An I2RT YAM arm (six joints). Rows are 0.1 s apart.
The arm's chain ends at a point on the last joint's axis. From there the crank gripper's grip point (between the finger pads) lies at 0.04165 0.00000 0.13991 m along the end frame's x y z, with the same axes.
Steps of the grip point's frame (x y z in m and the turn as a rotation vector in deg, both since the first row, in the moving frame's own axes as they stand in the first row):
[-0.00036, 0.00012, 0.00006, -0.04, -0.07, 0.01]
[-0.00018, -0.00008, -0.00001, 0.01, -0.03, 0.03]
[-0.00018, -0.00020, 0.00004, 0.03, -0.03, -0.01]
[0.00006, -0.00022, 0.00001, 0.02, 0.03, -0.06]
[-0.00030, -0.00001, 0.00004, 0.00, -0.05, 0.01]
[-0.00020, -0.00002, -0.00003, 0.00, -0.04, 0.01]
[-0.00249, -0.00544, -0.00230, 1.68, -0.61, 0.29]
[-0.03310, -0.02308, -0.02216, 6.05, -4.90, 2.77]
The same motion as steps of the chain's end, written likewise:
[-0.00019, 0.00002, 0.00001, -0.04, -0.07, 0.01]
[-0.00011, -0.00008, -0.00003, 0.01, -0.03, 0.03]
[-0.00011, -0.00012, 0.00002, 0.03, -0.03, -0.01]
[-0.00001, -0.00013, 0.00003, 0.02, 0.03, -0.06]
[-0.00018, -0.00002, 0.00000, 0.00, -0.05, 0.01]
[-0.00010, -0.00003, -0.00006, 0.00, -0.04, 0.01]
[-0.00101, -0.00154, -0.00268, 1.68, -0.61, 0.29]
[-0.02133, -0.00989, -0.02453, 6.05, -4.90, 2.77]

